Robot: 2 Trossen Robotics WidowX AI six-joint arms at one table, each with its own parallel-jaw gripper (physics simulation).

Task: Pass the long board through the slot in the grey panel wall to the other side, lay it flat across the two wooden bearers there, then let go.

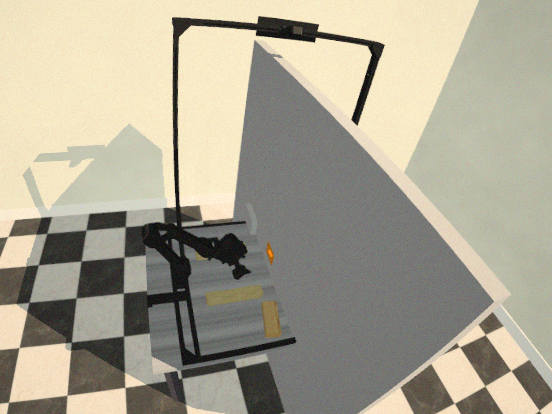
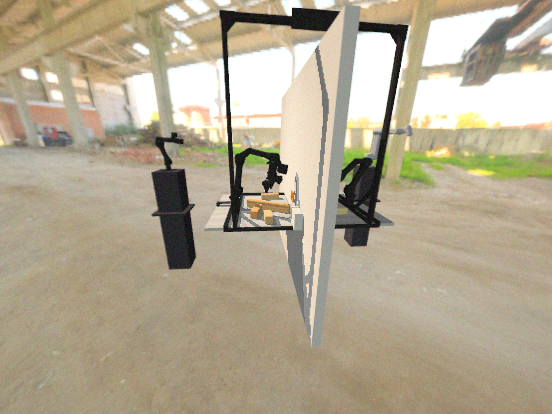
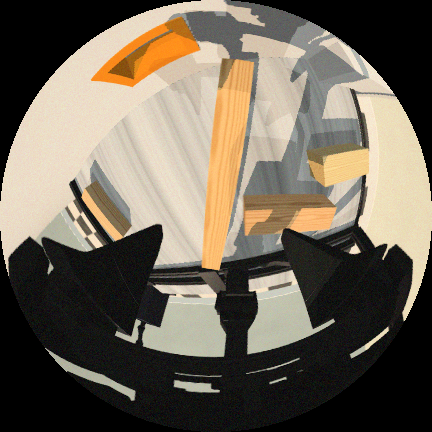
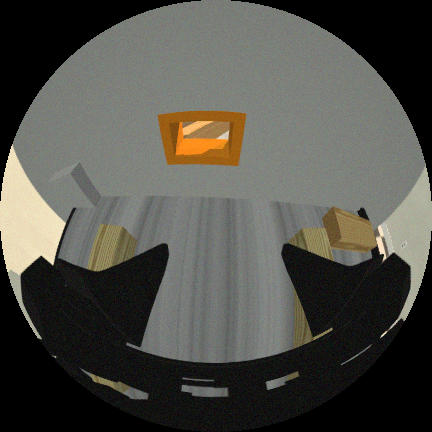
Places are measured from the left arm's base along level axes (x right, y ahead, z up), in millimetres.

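Where they show: left gripper, between the fingertips: (image 2: pixel 268 191) (image 3: pixel 224 232); right gripper, between the fingertips: (image 1: pixel 247 264) (image 4: pixel 227 250); left arm's base, origin of its link: (image 3: pixel 236 273); right arm's base, origin of its link: (image 1: pixel 180 283) (image 2: pixel 349 203).
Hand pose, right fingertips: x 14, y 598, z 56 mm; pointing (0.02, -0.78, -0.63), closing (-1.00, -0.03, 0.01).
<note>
Things, the pixels of their top centre, and the offset from my right fingertips. "spot": a spot on its surface instead.
- long board, centre of its top: (image 3: pixel 220 189) (image 4: pixel 210 118) (image 2: pixel 268 202) dx +32, dy -349, dz -16 mm
- orange-framed slot, a spot on its surface: (image 3: pixel 189 46) spot: dx +68, dy -168, dz +6 mm
- brown block, centre of its top: (image 3: pixel 295 220) (image 2: pixel 256 207) dx +127, dy -436, dz -25 mm
- pale block, centre of its top: (image 3: pixel 349 165) (image 2: pixel 267 213) dx +244, dy -362, dz -25 mm
- wooden block, centre of its top: (image 4: pixel 359 227) (image 1: pixel 271 316) dx -267, dy -42, dz -37 mm
- grey bracket, a spot on its surface: (image 4: pixel 86 184) spot: dx +256, dy -102, dz -23 mm
The long board (image 2: pixel 267 205) (image 3: pixel 227 165) lies on the table on the left gripper's side of the grey panel wall (image 1: pixel 350 225) (image 2: pixel 305 125) (image 4: pixel 215 60), one end toward the wall. My left gripper (image 2: pixel 266 190) (image 3: pixel 224 232) is open and empty, above the board and apart from it. The orange-framed slot (image 1: pixel 268 247) (image 3: pixel 189 46) (image 4: pixel 242 140) is in the wall. Beyond the wall, two pale bearers lie apart: one bearer (image 1: pixel 234 295) (image 4: pixel 314 242) and another bearer (image 1: pixel 201 257) (image 4: pixel 112 245), partly hidden. My right gripper (image 1: pixel 242 274) (image 4: pixel 227 250) is open and empty, facing the wall.
On the board's side lie a brown block (image 3: pixel 290 215), a pale block (image 3: pixel 345 165) and a block (image 3: pixel 107 212) near the table edge. On the bearers' side, a wooden block (image 1: pixel 271 319) (image 4: pixel 352 230) lies by the wall, and a grey bracket (image 1: pixel 252 220) (image 4: pixel 86 184) stands against it.
</note>
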